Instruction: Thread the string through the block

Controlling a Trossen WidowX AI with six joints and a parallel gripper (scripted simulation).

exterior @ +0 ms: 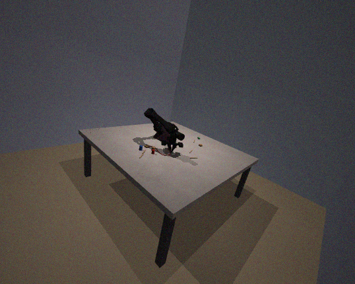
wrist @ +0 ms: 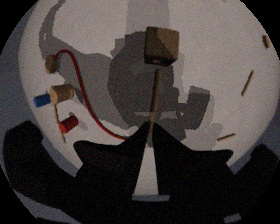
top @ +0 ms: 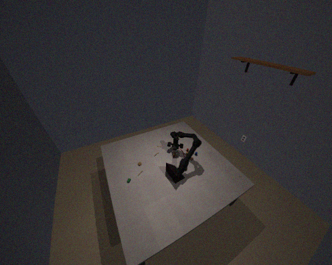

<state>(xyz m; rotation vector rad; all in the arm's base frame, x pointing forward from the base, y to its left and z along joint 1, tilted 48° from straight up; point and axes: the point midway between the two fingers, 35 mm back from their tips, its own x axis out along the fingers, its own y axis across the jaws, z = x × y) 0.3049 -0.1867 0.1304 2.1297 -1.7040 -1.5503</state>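
My gripper tip is 6 cm past the wooden block and 7 cm to the right of it. Also, from my gripper tip: red object 10 cm behind, 12 cm to the right; then button 22 cm behind, 7 cm to the right, 1 cm below; then thin wooden stick 1 cm behind, 1 cm to the left.
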